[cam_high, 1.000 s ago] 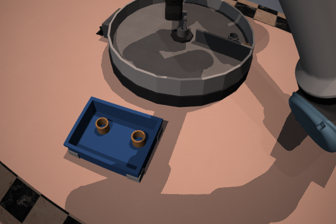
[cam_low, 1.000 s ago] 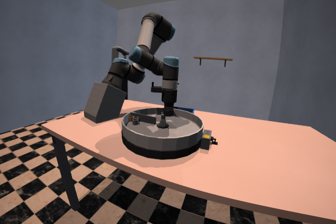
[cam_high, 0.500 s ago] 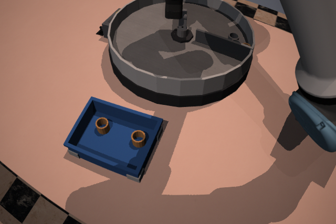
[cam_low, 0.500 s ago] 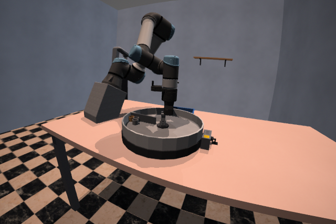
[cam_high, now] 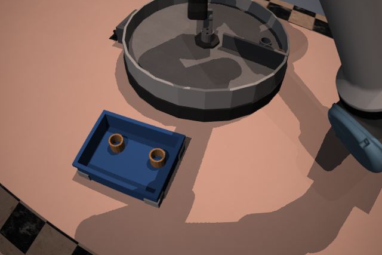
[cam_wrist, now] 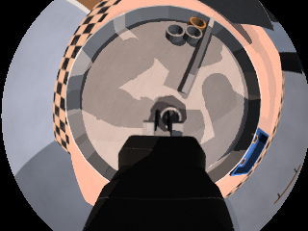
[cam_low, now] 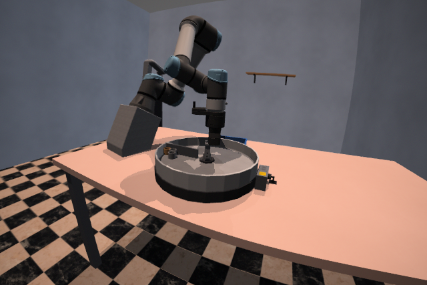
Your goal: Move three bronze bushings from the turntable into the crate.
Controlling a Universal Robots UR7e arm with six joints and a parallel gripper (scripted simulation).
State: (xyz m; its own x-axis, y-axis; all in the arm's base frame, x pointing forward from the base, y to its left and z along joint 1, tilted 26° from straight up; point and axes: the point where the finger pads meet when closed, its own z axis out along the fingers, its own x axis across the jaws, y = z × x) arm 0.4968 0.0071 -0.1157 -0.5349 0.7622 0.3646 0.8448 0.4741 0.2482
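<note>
My gripper is now 1 cm past the grey turntable, 1 cm to the right of it and 4 cm above it. From my hand the other things lie so: blue crate: 6 cm behind, 37 cm to the left, 7 cm below.
</note>
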